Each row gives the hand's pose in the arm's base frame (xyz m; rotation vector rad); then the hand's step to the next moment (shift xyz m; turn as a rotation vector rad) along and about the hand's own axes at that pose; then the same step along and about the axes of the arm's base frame.
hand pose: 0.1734 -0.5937 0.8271 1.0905 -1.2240 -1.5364
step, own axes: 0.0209 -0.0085 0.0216 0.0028 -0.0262 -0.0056
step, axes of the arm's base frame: -0.0268 -0.0140 -0.0079 0.0020 -0.0002 -0.0269
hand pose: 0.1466 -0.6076 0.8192 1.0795 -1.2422 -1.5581
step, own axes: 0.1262 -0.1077 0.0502 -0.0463 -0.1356 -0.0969
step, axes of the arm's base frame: -0.0927 -0.0921 -0.1139 0.0918 0.0398 -0.1411
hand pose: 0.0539 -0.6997 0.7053 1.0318 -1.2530 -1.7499
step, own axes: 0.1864 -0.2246 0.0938 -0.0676 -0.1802 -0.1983
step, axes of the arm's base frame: -0.1854 -0.0755 -0.2322 0.1875 0.0327 -0.2003
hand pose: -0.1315 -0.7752 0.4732 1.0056 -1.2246 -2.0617
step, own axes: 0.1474 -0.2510 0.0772 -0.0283 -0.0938 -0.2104
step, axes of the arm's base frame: -0.1657 0.0398 -0.2483 0.1807 -0.0411 -0.1398
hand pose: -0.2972 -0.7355 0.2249 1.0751 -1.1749 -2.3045
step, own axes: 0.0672 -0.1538 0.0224 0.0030 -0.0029 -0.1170
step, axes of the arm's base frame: -0.0551 0.0651 -0.1463 0.0863 -0.0635 -0.0473
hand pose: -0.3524 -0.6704 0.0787 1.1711 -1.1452 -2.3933
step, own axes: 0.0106 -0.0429 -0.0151 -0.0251 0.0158 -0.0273
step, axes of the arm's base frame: 0.0095 0.0148 -0.0433 0.0350 -0.0125 0.0157
